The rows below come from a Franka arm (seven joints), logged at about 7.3 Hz.
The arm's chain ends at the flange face. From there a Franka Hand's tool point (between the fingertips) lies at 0.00 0.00 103.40 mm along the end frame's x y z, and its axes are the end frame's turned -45 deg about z.
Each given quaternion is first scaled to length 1.
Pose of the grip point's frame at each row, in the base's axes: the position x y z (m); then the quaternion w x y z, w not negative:
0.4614 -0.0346 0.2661 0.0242 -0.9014 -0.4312 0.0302
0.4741 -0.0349 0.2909 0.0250 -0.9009 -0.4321 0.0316
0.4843 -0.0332 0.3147 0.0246 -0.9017 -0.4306 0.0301
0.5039 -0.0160 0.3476 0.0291 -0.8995 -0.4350 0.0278
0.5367 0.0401 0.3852 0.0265 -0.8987 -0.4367 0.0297
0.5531 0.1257 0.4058 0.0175 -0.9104 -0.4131 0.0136
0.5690 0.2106 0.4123 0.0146 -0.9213 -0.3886 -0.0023
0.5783 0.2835 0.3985 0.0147 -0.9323 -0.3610 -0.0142
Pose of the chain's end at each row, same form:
0.4692 -0.0364 0.3692 0.0108 -0.9978 -0.0534 0.0372
0.4822 -0.0367 0.3940 0.0110 -0.9977 -0.0545 0.0388
0.4921 -0.0351 0.4178 0.0112 -0.9979 -0.0528 0.0372
0.5117 -0.0189 0.4507 0.0162 -0.9975 -0.0577 0.0368
0.5446 0.0379 0.4883 0.0131 -0.9974 -0.0595 0.0376
0.5572 0.1236 0.5091 0.0110 -0.9992 -0.0333 0.0193
0.5697 0.2076 0.5157 0.0144 -0.9999 -0.0065 0.0035
0.5767 0.2796 0.5018 0.0190 -0.9995 0.0233 -0.0075

